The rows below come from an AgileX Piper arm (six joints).
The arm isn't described. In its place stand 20 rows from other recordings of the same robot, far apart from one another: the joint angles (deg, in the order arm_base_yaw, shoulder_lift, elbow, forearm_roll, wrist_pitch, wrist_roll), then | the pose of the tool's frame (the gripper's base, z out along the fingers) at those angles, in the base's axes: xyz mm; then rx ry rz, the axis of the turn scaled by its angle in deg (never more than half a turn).
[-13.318 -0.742 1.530 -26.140 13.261 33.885] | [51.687 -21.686 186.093 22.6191 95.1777 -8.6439]
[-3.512 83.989 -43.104 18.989 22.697 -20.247] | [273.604 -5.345 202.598 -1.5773 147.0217 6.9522]
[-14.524 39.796 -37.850 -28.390 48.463 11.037] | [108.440 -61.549 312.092 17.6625 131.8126 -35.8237]
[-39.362 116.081 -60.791 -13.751 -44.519 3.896] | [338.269 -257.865 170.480 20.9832 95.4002 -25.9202]
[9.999 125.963 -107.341 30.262 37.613 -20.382] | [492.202 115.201 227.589 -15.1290 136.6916 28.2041]
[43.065 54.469 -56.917 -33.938 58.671 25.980] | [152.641 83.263 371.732 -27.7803 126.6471 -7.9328]
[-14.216 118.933 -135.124 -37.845 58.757 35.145] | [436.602 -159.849 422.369 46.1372 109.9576 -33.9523]
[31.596 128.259 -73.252 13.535 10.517 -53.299] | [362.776 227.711 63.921 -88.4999 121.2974 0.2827]
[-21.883 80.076 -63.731 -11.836 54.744 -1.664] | [251.112 -117.285 298.400 21.1265 156.0620 -21.7869]
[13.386 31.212 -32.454 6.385 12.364 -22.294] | [112.180 28.924 341.881 -25.4013 92.6312 -0.8695]
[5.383 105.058 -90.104 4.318 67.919 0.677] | [378.311 42.025 275.231 -5.1402 167.8960 7.0548]
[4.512 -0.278 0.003 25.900 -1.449 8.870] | [55.387 3.362 215.593 22.6294 81.7073 31.5239]
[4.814 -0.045 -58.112 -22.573 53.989 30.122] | [-101.262 -36.884 412.087 22.8841 75.8662 5.3000]
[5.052 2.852 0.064 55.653 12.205 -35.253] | [57.307 21.012 199.074 4.6083 95.9301 27.1287]
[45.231 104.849 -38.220 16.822 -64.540 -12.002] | [253.488 221.777 178.825 -26.0811 84.8554 20.6122]
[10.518 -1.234 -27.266 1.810 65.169 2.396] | [-9.100 0.964 264.497 -8.8005 121.6034 9.8367]
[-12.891 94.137 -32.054 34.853 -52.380 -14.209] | [276.848 -105.617 188.831 37.8749 93.0293 -26.4740]
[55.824 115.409 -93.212 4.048 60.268 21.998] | [232.378 352.172 219.721 -47.6588 165.0972 16.2096]
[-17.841 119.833 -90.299 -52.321 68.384 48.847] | [379.518 -192.489 203.669 59.5559 144.1900 -67.7736]
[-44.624 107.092 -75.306 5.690 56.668 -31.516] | [264.503 -250.463 198.114 23.8597 170.1513 -0.2280]
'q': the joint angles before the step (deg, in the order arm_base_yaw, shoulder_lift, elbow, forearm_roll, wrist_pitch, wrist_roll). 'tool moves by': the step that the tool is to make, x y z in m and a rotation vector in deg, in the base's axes. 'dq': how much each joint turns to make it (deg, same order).
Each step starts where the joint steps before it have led.
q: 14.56 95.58 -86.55 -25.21 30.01 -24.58
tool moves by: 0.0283 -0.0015 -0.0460 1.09 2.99 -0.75
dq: -1.51 6.54 0.91 -0.60 -4.76 2.54
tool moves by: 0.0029 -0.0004 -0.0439 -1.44 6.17 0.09
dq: -0.18 3.05 4.01 -0.27 -0.77 0.20
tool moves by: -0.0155 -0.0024 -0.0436 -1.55 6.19 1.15
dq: -0.01 0.51 7.98 -0.63 -2.34 0.07
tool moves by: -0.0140 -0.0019 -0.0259 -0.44 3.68 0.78
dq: 0.00 0.04 5.46 -0.15 -2.01 0.11
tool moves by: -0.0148 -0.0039 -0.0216 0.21 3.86 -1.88
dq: -0.01 0.00 4.67 -1.55 -0.41 3.71
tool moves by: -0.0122 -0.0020 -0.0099 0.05 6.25 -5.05
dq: 0.53 0.01 1.21 2.43 5.93 2.33
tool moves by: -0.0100 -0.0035 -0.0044 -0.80 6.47 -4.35
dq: 0.12 0.00 0.00 3.17 7.17 0.21
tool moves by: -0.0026 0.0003 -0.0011 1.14 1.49 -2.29
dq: 0.00 0.00 0.00 1.98 1.43 0.69
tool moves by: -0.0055 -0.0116 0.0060 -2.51 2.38 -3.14
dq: -1.03 -1.18 0.00 -1.74 4.83 1.90
